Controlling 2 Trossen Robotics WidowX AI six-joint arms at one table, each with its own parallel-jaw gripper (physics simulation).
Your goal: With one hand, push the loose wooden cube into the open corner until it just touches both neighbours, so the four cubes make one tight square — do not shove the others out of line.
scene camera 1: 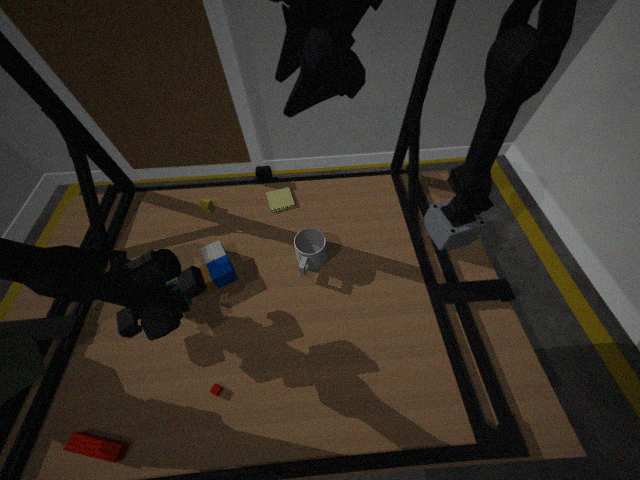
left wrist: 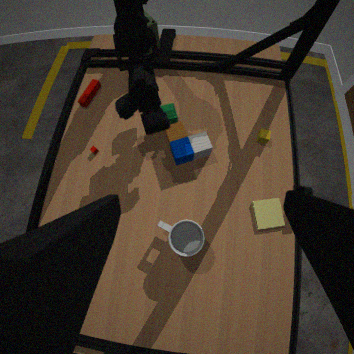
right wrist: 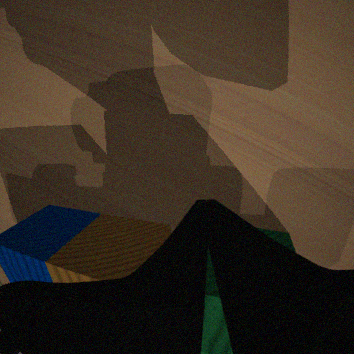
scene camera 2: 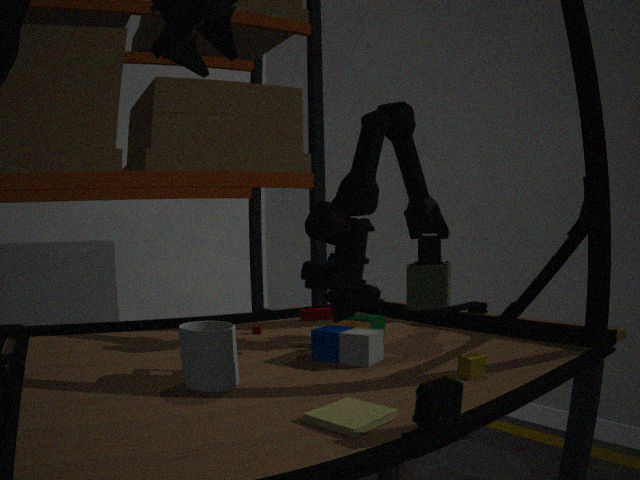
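Observation:
The blue cube (scene camera 1: pixel 222 271) (scene camera 2: pixel 325 343) (left wrist: pixel 182 150) (right wrist: pixel 50 227) touches the white cube (scene camera 1: pixel 214 251) (scene camera 2: pixel 361 345) (left wrist: pixel 201 144) and the orange cube (scene camera 2: pixel 354 324) (left wrist: pixel 176 131) (right wrist: pixel 110 245) in an L. The green cube (scene camera 2: pixel 376 320) (left wrist: pixel 170 113) (right wrist: pixel 215 320) is loose, close to the orange cube's far side in the left wrist view, outside the open corner; whether they touch is unclear. My right gripper (scene camera 2: pixel 339 314) (right wrist: pixel 204 207) is shut and empty, low beside the green cube, partly hiding it. My left gripper (scene camera 1: pixel 283 96) (scene camera 2: pixel 221 66) (left wrist: pixel 202 201) is open and empty, high above the table.
A grey mug (scene camera 1: pixel 310 248) (scene camera 2: pixel 209 356) (left wrist: pixel 186 237), a yellow pad (scene camera 1: pixel 281 199) (scene camera 2: pixel 351 414) (left wrist: pixel 268 213) and a small yellow cube (scene camera 1: pixel 205 205) (scene camera 2: pixel 471 365) (left wrist: pixel 264 136) stand around the cubes. A red block (scene camera 1: pixel 95 446) (left wrist: pixel 89 93) and tiny red cube (scene camera 1: pixel 215 389) (left wrist: pixel 94 149) lie farther off.

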